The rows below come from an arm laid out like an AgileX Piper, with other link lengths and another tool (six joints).
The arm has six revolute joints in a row. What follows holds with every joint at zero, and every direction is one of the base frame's. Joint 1 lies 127.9 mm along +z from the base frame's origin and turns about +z. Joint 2 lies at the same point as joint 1 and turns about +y. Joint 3 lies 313.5 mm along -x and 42.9 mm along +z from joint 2 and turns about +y. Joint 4 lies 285.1 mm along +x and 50.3 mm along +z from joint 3 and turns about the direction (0.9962, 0, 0.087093). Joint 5 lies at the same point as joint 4 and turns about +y. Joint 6 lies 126.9 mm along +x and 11.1 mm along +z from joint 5 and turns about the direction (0.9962, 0, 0.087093). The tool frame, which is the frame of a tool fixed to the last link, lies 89.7 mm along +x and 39 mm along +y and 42 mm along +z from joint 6; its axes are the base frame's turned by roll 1.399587, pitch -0.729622 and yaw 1.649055 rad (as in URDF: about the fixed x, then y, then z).
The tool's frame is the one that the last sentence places.
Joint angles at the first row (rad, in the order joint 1, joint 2, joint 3, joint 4, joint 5, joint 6):
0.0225, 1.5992, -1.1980, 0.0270, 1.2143, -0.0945
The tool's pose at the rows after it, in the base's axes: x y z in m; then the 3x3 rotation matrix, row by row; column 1 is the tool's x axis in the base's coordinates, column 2 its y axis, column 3 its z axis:
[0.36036, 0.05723, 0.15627], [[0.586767, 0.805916, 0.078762], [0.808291, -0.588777, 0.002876], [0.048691, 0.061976, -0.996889]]
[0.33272, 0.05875, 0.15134], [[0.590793, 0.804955, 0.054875], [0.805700, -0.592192, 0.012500], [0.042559, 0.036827, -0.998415]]
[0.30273, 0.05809, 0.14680], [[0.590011, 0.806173, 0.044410], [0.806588, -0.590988, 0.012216], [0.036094, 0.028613, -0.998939]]
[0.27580, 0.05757, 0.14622], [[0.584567, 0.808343, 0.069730], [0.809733, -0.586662, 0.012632], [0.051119, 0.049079, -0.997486]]
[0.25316, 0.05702, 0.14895], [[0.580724, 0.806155, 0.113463], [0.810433, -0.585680, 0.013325], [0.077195, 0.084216, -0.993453]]
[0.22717, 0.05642, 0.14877], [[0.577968, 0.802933, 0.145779], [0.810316, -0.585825, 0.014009], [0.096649, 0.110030, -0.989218]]
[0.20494, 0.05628, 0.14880], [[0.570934, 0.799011, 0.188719], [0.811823, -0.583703, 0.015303], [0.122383, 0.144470, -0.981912]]
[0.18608, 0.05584, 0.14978], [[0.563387, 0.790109, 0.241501], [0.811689, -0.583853, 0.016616], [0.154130, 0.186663, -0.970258]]
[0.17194, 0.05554, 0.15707], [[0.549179, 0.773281, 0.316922], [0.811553, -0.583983, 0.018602], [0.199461, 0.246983, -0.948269]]
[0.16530, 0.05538, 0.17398], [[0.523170, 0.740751, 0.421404], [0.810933, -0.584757, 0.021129], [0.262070, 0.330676, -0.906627]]
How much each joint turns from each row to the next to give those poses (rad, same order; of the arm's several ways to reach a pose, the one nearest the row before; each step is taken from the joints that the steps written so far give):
0.0000, -0.0328, 0.0423, 0.0092, -0.0026, 0.0000
0.0000, -0.0665, 0.0902, 0.0111, 0.0000, 0.0000
0.0000, -0.0832, 0.1004, 0.0000, -0.0067, -0.0018
0.0000, -0.1028, 0.0998, 0.0000, -0.0222, -0.0063
0.0000, -0.1090, 0.0842, 0.0000, -0.0189, -0.0022
0.0000, -0.1156, 0.0851, 0.0000, -0.0022, 0.0000
0.0016, -0.1161, 0.0740, 0.0000, -0.0015, -0.0013
0.0000, -0.1189, 0.0629, 0.0000, 0.0019, 0.0001
0.0000, -0.1272, 0.0405, 0.0000, 0.0081, -0.0001
0.0000, -0.1231, 0.0102, 0.0000, 0.0003, 0.0000

